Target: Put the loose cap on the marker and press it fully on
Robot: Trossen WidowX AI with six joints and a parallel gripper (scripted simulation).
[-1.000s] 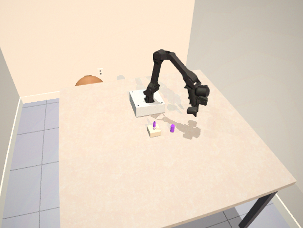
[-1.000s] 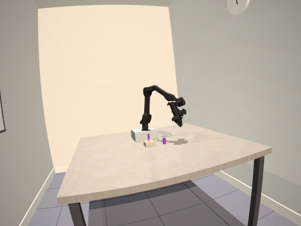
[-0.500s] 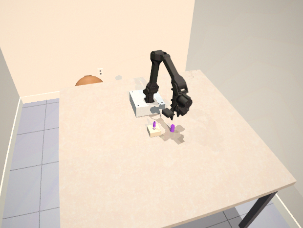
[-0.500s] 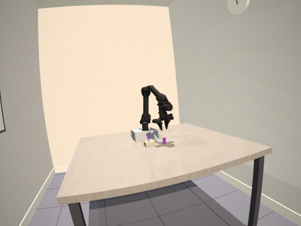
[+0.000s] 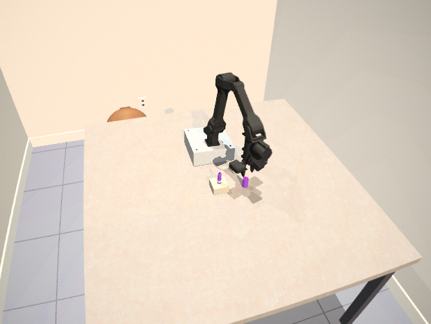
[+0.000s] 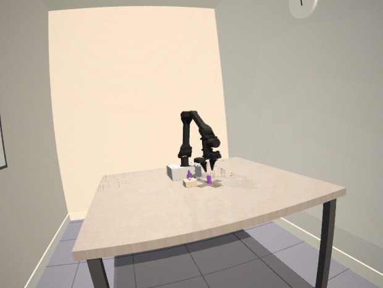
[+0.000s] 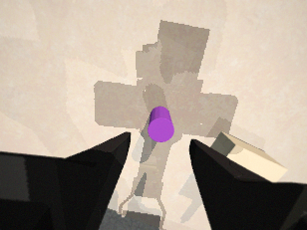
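Now: the purple cap 50 mm below my gripper tip. From my gripper tip the other things lie so: holder block 20 mm behind, 130 mm to the right, 60 mm below.
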